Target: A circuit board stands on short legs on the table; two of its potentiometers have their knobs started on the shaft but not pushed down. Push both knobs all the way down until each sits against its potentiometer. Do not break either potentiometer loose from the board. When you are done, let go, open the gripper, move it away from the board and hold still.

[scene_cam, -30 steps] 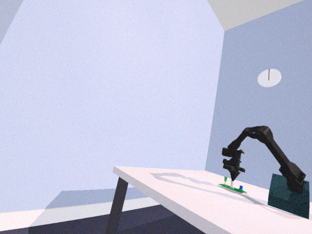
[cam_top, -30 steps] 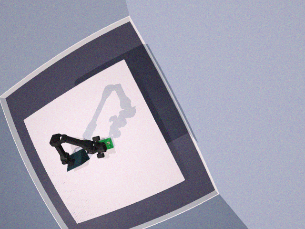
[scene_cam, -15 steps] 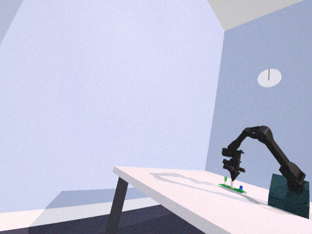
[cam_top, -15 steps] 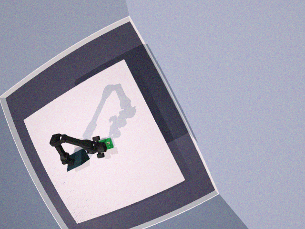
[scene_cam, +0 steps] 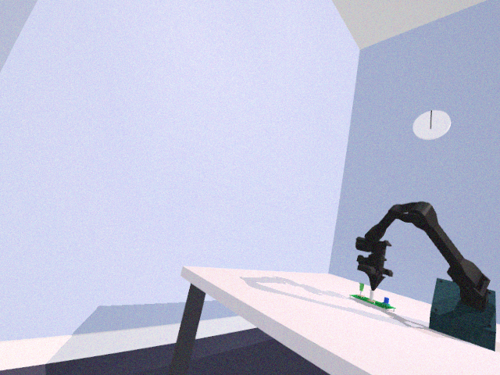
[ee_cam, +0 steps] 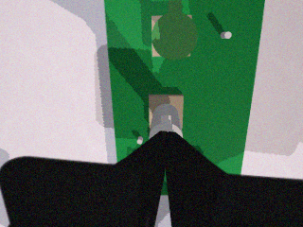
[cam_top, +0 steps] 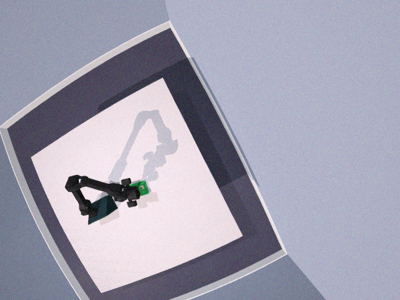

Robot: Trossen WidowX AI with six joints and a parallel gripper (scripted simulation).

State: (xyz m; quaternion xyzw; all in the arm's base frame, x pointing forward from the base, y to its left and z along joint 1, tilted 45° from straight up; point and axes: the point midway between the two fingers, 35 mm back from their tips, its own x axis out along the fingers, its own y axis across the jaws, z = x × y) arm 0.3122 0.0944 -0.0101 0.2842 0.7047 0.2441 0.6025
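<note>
The green knob lies 5 cm ahead of my gripper tip. Also, from my gripper tip: white knob (2 cm below).
</note>
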